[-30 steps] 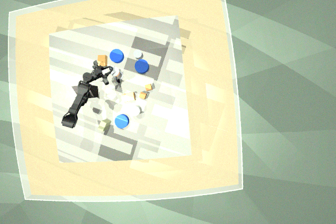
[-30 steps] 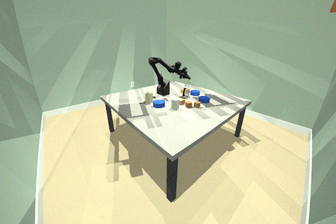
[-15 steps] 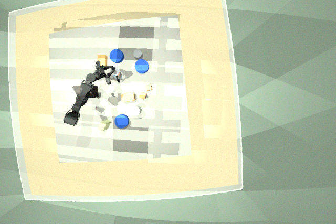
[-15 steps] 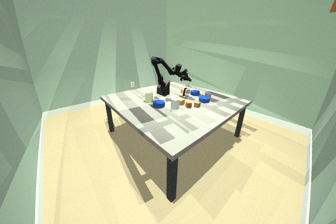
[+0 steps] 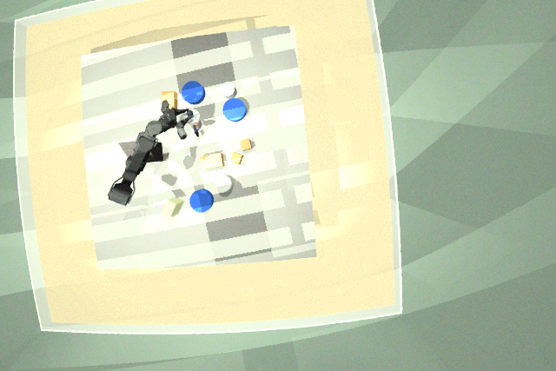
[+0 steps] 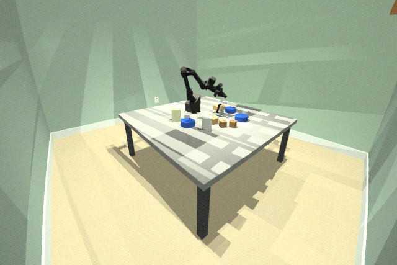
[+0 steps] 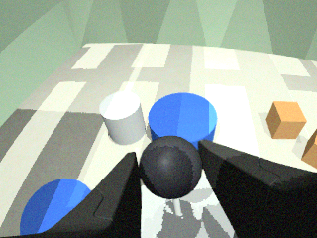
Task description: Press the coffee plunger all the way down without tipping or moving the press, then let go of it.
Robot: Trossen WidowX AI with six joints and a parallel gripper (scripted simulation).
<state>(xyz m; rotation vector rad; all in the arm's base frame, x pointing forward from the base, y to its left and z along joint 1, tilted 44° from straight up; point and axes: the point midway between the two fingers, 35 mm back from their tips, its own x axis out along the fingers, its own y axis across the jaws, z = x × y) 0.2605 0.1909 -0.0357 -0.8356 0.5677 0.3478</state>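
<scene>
My gripper tip is now 2 cm past the coffee press, 3 cm to the left of it and 10 cm above it. From my gripper tip the other things lie so: white cylinder (12 cm ahead, 34 cm to the right, 15 cm below); pale box (16 cm behind, 46 cm to the right, 14 cm below); grey cylinder (15 cm ahead, 14 cm to the left, 16 cm below).
</scene>
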